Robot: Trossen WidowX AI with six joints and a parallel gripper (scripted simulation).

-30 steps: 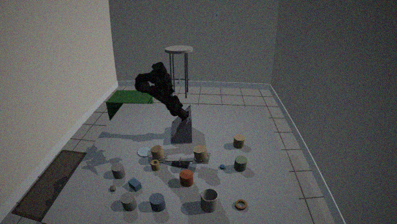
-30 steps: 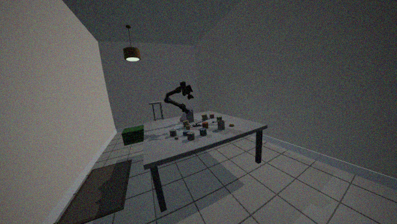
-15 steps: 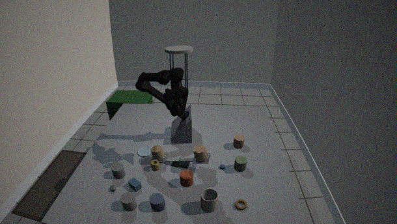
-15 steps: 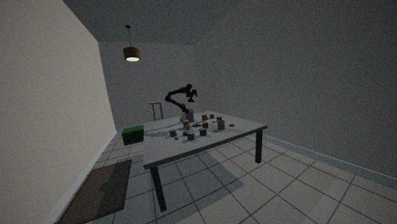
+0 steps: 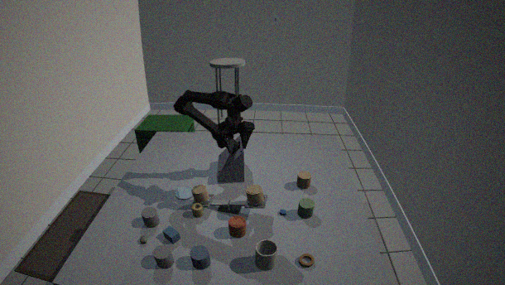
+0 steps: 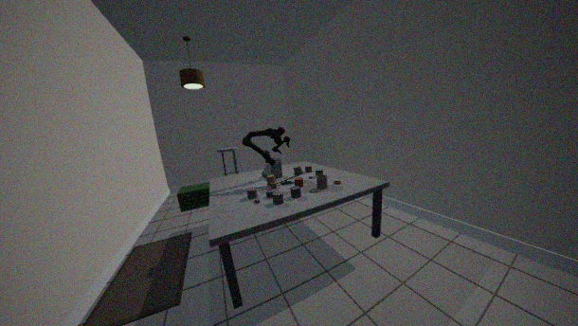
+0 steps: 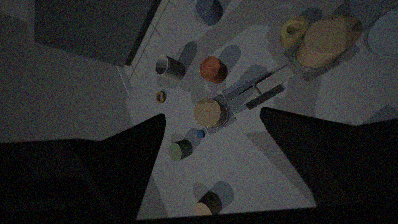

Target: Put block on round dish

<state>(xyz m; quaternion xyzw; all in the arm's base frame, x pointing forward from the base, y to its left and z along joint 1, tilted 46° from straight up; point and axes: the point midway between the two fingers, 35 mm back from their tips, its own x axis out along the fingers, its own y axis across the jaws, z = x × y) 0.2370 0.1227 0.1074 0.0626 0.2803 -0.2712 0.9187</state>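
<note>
My gripper tip is now 19 cm to the left of the tan cup and 22 cm above it. Also, from my gripper tip: orange cylinder: 19 cm ahead, 3 cm to the right, 25 cm below; small grey block: 1 cm ahead, 17 cm to the right, 24 cm below; yellow spool: 8 cm ahead, 19 cm to the right, 26 cm below.
</note>
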